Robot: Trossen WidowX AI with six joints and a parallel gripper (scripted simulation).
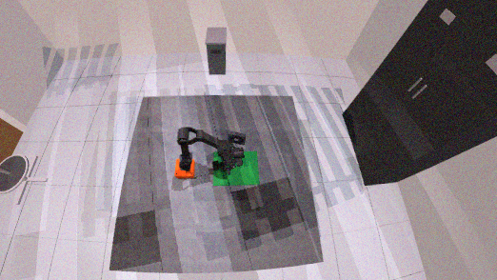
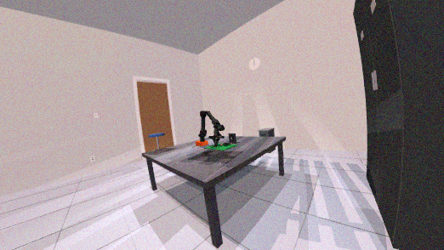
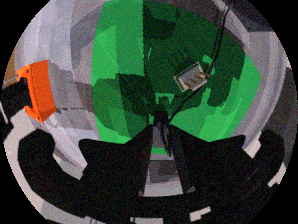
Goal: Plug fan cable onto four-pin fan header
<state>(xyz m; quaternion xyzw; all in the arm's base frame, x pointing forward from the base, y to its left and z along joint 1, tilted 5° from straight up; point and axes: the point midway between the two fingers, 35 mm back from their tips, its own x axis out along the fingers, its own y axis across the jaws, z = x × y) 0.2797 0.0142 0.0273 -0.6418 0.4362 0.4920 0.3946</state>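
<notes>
Now: gripper tip 6 cm to the right of the white fan header, 2 cm short of it and 1 cm above it. The rest, counted from my gripper tip: green board (5 cm ahead, 4 cm below, 3 cm to the left); fan plug (1 cm to the right); black square fan (22 cm to the left, 3 cm ahead, 3 cm above).
</notes>
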